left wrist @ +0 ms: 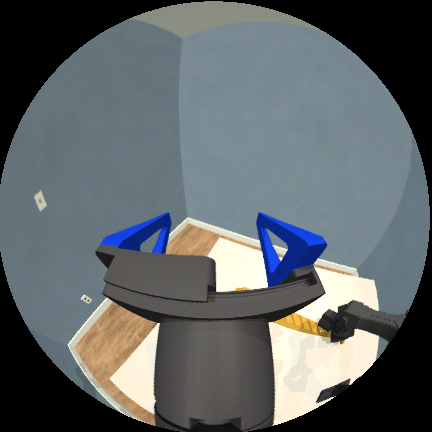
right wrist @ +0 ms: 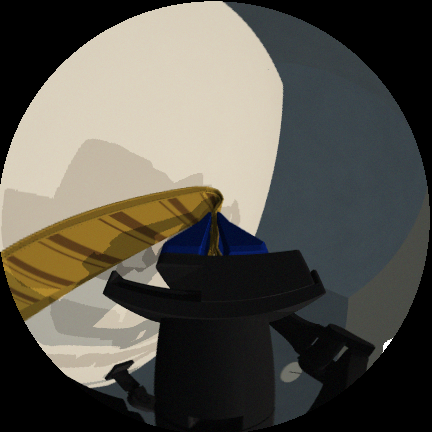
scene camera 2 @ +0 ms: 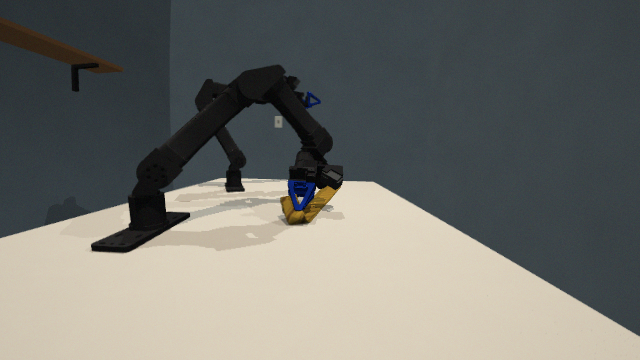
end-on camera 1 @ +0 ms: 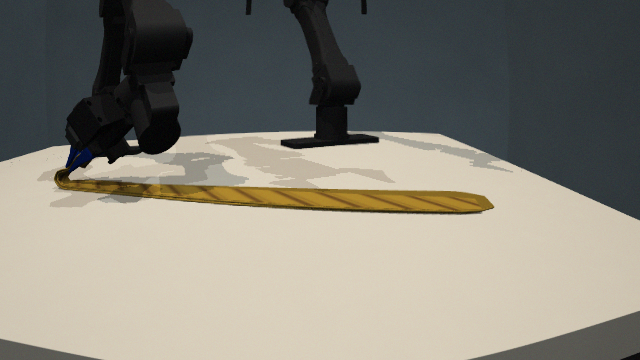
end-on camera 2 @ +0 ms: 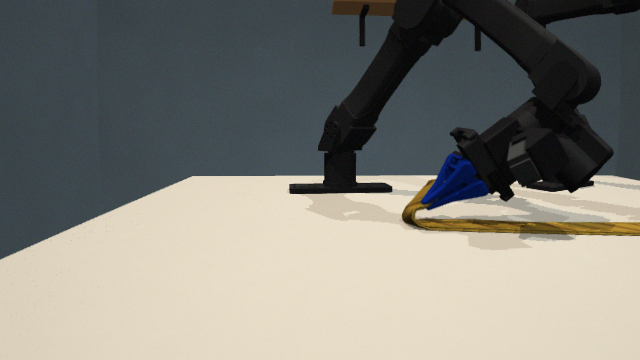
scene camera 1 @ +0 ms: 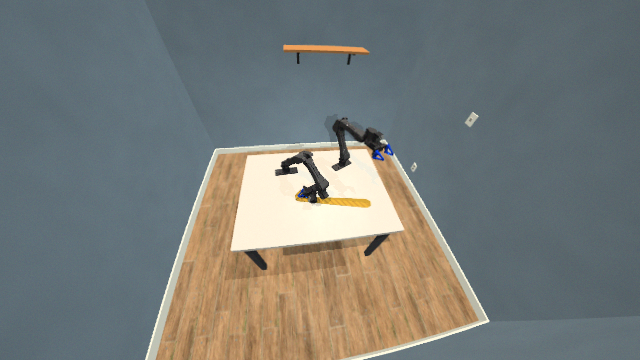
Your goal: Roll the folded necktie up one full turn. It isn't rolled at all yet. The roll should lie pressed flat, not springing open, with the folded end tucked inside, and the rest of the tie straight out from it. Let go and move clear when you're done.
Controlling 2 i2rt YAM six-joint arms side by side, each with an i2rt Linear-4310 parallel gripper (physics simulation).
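The gold necktie with brown stripes [scene camera 1: 347, 202] [end-on camera 1: 325, 198] [left wrist: 306, 325] [right wrist: 90, 242] lies along the table, its wide end flat at the right in scene camera 1. In end-on camera 2 the necktie [end-on camera 2: 490, 226] bends up and back at its left end into my right gripper [scene camera 1: 301, 194] [scene camera 2: 300, 207] [end-on camera 1: 70, 170] [end-on camera 2: 427, 205] [right wrist: 214, 215]. That gripper is shut on the end, tilted low over the table, its tips just above the lying part. The held end is partly hidden between the fingers. My left gripper [scene camera 1: 385, 153] [scene camera 2: 315, 101] [left wrist: 213, 217] is open and empty, high and away from the tie.
The white table [scene camera 1: 280, 230] [scene camera 2: 350, 300] [end-on camera 1: 300, 280] [end-on camera 2: 250, 300] bears both arm bases, at its far side in scene camera 1. An orange shelf [scene camera 1: 325, 49] hangs on the wall behind. My right forearm hangs over part of the tie.
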